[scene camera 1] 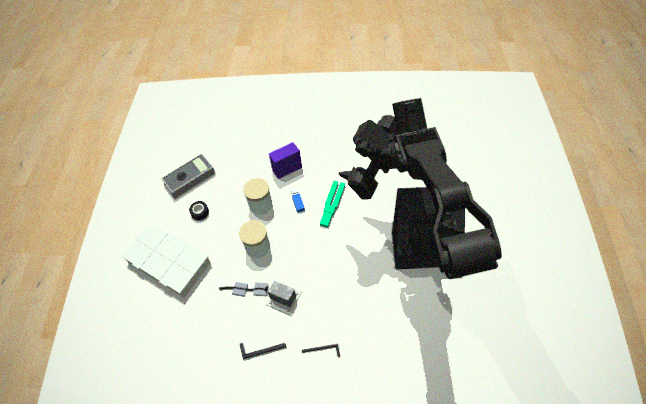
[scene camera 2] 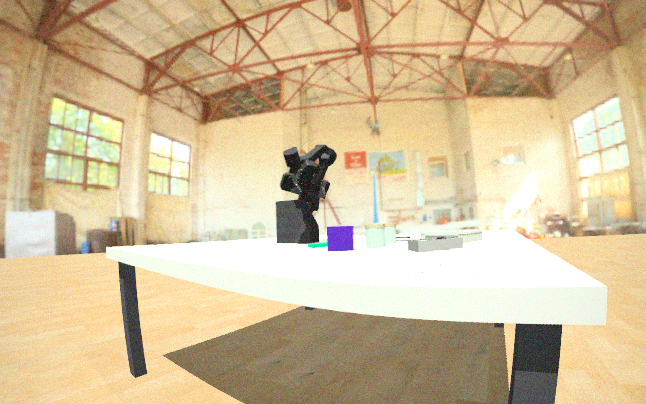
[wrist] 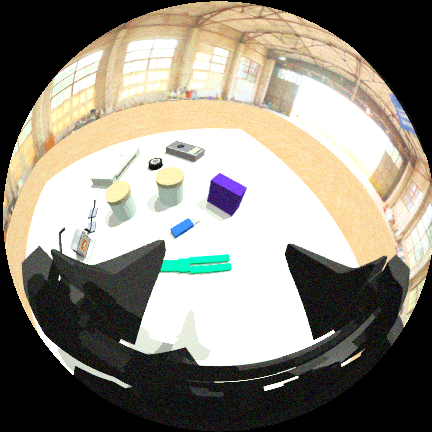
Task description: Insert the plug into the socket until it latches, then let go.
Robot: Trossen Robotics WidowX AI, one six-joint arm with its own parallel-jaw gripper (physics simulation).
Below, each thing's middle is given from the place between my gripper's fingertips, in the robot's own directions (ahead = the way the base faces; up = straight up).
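Labels:
A white tray (scene camera 1: 177, 265) lies 44 cm ahead of my hand, 16 cm below it and 15 cm to the left of it. As for the grey socket block (scene camera 1: 281, 297), my hand is 25 cm to the right of it and 15 cm above it, and still 16 cm short of it.

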